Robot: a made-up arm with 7 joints.
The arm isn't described. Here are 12 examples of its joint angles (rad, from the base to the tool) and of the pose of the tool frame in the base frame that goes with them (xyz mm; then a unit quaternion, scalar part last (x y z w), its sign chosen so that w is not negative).
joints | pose
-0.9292 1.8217 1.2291 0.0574 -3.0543 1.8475 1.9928 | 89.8 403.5 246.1 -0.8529 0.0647 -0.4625 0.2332
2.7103 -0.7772 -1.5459 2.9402 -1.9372 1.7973 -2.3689 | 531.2 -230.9 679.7 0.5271 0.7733 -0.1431 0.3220
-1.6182 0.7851 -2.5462 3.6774 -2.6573 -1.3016 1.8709 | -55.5 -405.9 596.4 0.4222 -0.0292 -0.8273 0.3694
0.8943 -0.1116 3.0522 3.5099 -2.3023 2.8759 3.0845 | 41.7 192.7 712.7 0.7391 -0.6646 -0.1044 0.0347
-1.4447 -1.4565 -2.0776 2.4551 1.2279 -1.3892 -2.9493 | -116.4 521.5 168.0 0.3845 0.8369 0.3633 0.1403
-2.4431 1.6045 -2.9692 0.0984 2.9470 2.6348 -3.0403 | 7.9 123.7 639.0 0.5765 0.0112 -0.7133 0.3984
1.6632 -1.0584 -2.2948 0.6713 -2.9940 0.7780 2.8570 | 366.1 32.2 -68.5 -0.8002 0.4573 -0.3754 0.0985
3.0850 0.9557 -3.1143 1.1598 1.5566 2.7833 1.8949 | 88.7 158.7 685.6 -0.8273 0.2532 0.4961 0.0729
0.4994 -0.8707 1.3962 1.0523 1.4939 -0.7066 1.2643 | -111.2 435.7 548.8 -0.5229 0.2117 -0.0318 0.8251
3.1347 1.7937 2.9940 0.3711 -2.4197 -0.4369 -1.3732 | 202.9 74.7 569.3 -0.2632 0.5375 -0.1394 0.7889
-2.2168 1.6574 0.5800 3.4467 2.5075 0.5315 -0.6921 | -517.3 -507.5 384.8 0.3028 0.2940 -0.9064 0.0160
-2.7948 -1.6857 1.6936 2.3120 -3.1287 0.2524 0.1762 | 682.2 -232.4 186.2 -0.4005 0.6475 -0.4598 0.4571
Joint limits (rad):
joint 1: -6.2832..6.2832
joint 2: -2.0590..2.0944
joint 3: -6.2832..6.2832
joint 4: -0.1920..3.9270
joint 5: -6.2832..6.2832
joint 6: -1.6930..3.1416
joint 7: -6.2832..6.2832
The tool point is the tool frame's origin. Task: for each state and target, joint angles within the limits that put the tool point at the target. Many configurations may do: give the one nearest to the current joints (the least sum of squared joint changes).
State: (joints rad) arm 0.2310 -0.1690 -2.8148 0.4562 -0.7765 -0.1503 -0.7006
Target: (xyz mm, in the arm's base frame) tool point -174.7 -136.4 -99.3
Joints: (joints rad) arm 0.1558 -0.4918 -3.0404 0.2952 -0.7264 0.0349 -0.7006
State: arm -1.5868 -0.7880 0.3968 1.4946 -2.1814 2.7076 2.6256
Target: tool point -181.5 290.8 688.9
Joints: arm -1.3780 -1.3428 -0.0046 1.7485 -2.1211 2.8975 2.6256
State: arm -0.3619 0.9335 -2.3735 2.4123 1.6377 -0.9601 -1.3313
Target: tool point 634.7 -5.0 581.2
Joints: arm -0.0909 1.4569 -2.5023 2.7499 1.4024 -0.4744 -1.3313
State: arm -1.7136 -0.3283 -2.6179 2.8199 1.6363 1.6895 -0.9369
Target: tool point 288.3 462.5 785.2
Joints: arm -2.4516 -0.6758 -2.8403 2.7717 1.6396 1.5070 -0.9369
